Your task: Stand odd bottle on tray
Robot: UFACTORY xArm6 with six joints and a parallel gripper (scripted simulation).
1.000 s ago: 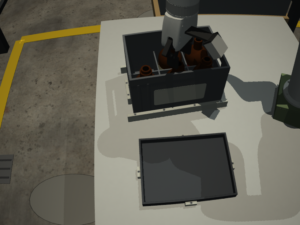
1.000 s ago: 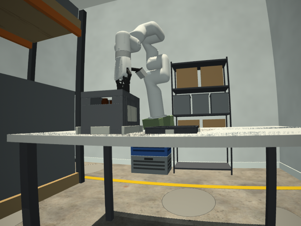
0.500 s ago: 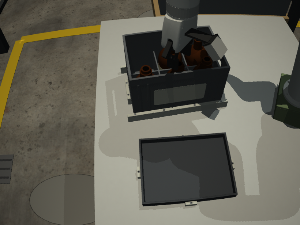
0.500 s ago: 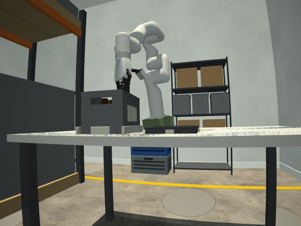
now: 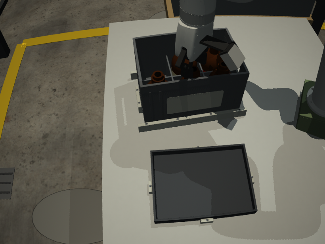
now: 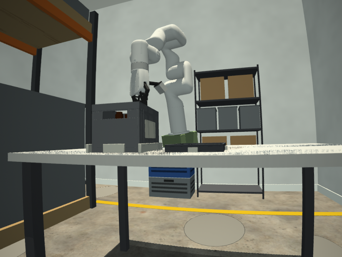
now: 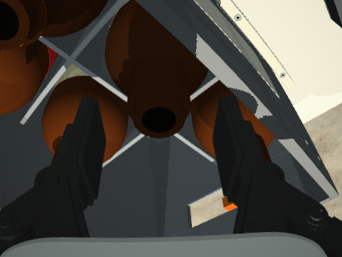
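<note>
The dark crate is 9 cm below my hand, 5 cm to the right of it and 1 cm ahead of it. Also, from my hand: glass bottle 10 cm to the right, 9 cm below, 8 cm behind; then dark tray 24 cm to the left, 17 cm below.
</note>
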